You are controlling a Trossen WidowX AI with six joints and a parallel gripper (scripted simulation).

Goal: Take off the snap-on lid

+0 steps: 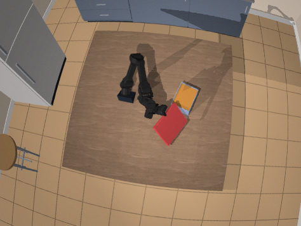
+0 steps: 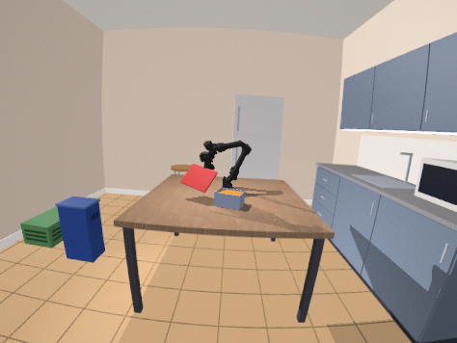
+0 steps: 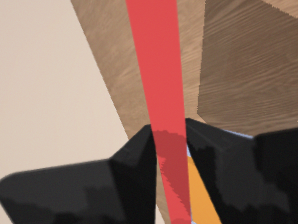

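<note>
My gripper tip is 6 cm above the red lid, 4 cm to the left of it and 4 cm short of it. Also, from my gripper tip: storage box (19 cm to the left, 18 cm below, 14 cm ahead).
</note>
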